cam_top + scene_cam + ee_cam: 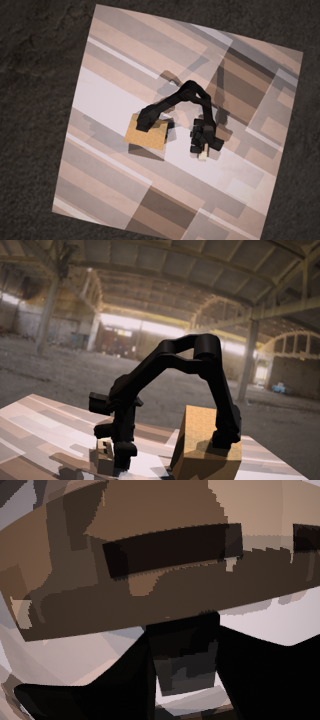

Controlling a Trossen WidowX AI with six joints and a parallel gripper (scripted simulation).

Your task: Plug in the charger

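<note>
The black charger lies 20 mm ahead of my gripper tip and 10 mm above it.
</note>
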